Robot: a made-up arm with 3 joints. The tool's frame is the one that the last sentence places.
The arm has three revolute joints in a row. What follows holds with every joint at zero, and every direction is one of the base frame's.
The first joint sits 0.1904 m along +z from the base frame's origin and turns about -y.
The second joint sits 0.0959 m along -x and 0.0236 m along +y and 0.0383 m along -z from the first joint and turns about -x.
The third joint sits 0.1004 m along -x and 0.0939 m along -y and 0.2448 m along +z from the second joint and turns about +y.
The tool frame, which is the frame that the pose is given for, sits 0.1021 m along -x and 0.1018 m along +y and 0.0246 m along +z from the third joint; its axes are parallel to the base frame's.
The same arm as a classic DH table. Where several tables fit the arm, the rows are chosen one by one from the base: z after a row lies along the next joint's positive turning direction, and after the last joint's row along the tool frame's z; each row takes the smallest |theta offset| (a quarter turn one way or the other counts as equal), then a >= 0, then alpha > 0; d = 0 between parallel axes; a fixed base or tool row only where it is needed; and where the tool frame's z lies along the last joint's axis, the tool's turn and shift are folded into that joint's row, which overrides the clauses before.
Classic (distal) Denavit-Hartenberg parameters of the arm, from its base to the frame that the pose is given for. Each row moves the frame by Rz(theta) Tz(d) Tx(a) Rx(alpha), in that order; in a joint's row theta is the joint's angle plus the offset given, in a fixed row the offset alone. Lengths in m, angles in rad.
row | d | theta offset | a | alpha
base (fixed) | 0.1904 | 0 | 0 | 1.5708
joint 1 | -0.0236 | -1.5708 | 0.0383 | 1.5708
joint 2 | 0.1963 | 0 | -0.2448 | 1.5708
joint 3 | 0.0079 | 1.5708 | 0.1021 | -1.5708
tool (fixed) | 0.0246 | 3.1416 | 0 | 0

